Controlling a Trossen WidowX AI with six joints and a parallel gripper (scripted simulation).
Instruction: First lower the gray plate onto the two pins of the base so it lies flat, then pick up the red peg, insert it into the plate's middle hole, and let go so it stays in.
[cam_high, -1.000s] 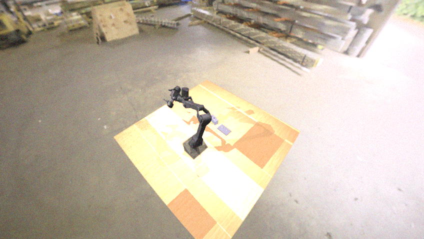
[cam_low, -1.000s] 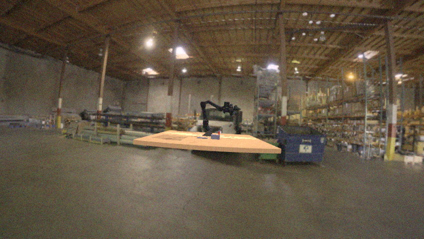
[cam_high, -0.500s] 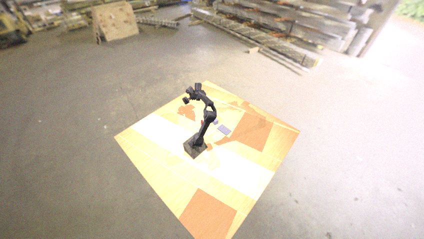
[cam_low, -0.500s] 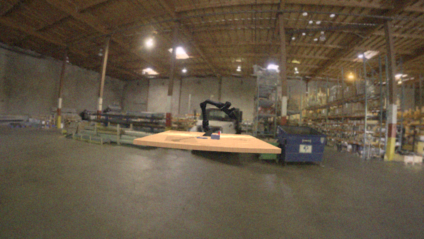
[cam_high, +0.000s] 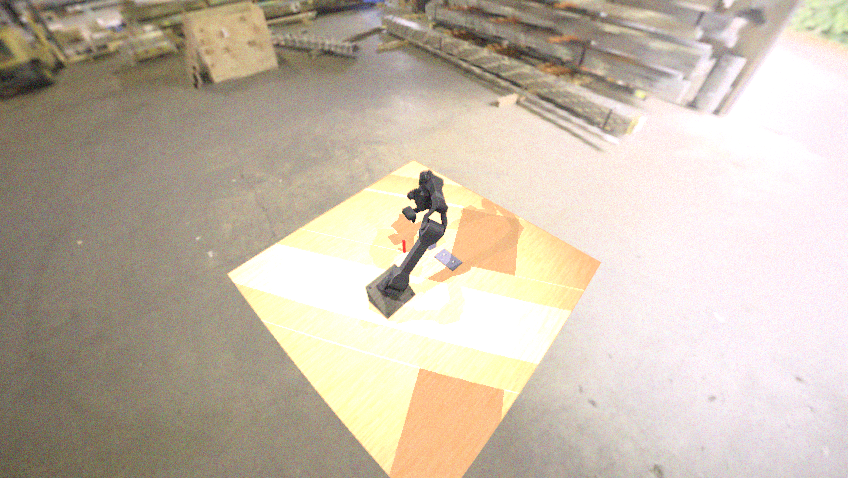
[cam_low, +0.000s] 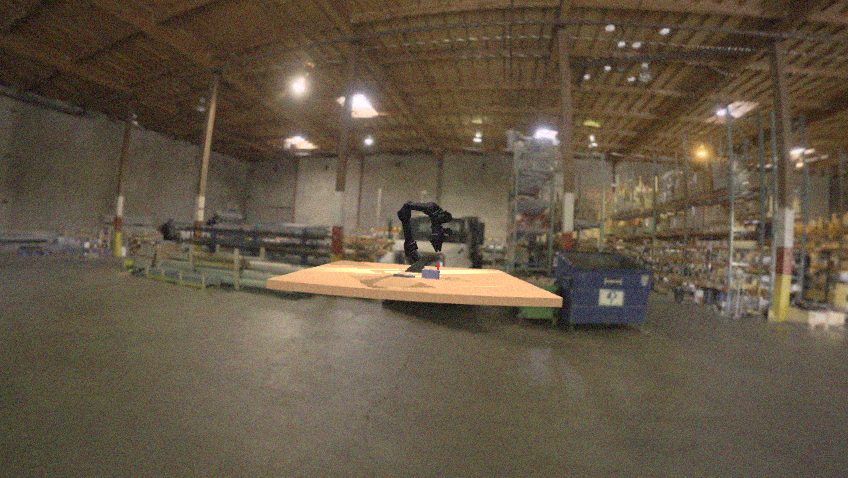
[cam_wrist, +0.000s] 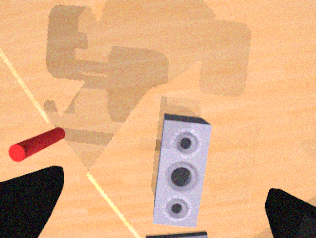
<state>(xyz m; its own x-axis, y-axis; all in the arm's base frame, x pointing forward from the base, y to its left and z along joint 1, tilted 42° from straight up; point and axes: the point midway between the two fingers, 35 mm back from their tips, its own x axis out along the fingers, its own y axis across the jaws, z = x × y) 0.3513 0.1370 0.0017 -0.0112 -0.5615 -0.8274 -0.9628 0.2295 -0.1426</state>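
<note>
My gripper tip is now 10 mm short of the gray plate, 40 mm to the left of it and 110 mm above it. Also, from my gripper tip: red peg: 110 mm behind, 10 mm to the left, 110 mm below.
</note>
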